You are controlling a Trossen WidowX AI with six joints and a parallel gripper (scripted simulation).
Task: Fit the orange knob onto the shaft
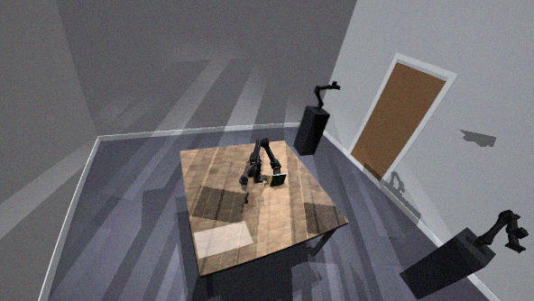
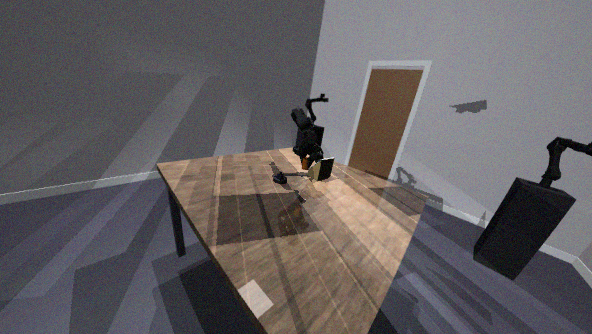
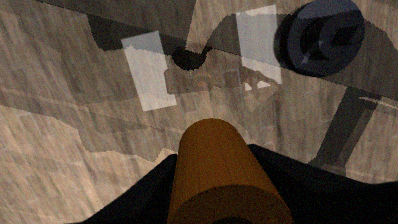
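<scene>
My gripper tip is 6 cm short of the round pedestal, 14 cm to the left of it and 10 cm above it. Round my gripper tip: orange knob (2 cm above).
</scene>
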